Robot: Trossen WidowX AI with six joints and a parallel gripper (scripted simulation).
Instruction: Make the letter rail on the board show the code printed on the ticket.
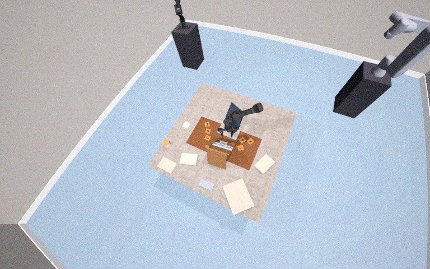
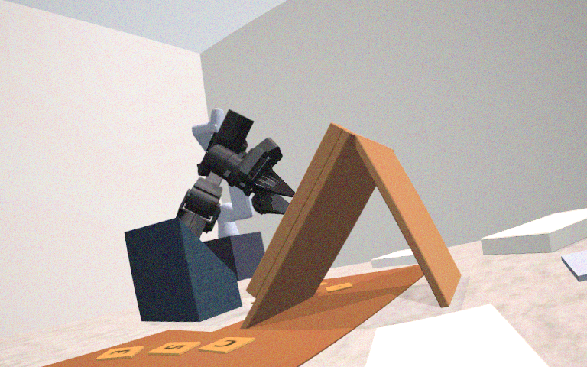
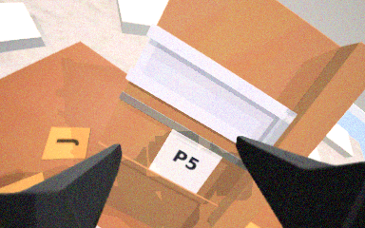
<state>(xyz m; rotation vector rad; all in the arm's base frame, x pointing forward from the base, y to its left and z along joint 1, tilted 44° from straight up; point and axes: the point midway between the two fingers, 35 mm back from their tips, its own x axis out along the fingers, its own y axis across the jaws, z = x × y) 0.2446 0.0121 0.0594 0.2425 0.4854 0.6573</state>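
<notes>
My gripper tip is 8 cm past the orange tile marked 5, 28 cm to the left of it and 19 cm above it. Round my gripper tip: j tile 2 cm behind, 14 cm to the left, 19 cm below; then white ticket 3 cm ahead, 3 cm to the right, 9 cm below; then brown mat 6 cm behind, 6 cm to the right, 19 cm below.
</notes>
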